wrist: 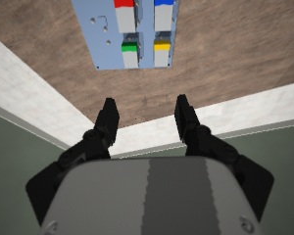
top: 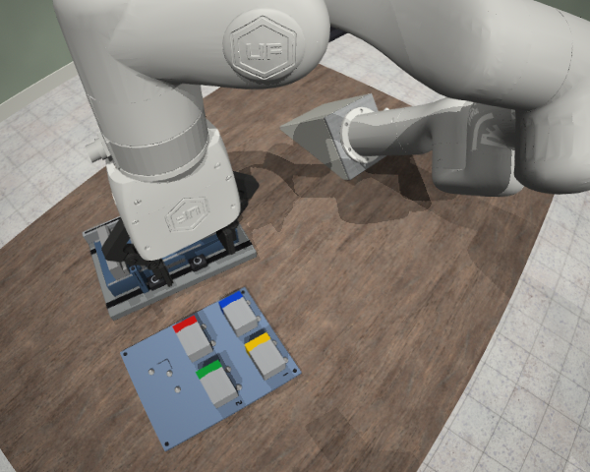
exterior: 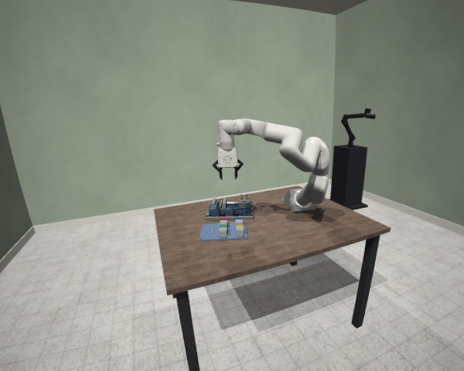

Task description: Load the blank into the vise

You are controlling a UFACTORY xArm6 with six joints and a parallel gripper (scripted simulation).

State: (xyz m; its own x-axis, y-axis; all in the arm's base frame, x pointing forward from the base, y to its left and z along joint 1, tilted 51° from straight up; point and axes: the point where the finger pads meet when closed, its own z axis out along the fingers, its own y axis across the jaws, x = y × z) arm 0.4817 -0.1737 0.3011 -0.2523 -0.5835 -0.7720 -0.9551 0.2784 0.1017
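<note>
My hand is 29 cm above the yellow-ended blank, 6 cm to the right of it and 3 cm past it. Also, from my hand: green-ended blank: 29 cm below, 5 cm ahead, 3 cm to the left; red-ended blank: 29 cm below, 5 cm to the right, 3 cm ahead; blue-ended blank: 29 cm below, 6 cm behind, 3 cm to the right.
</note>
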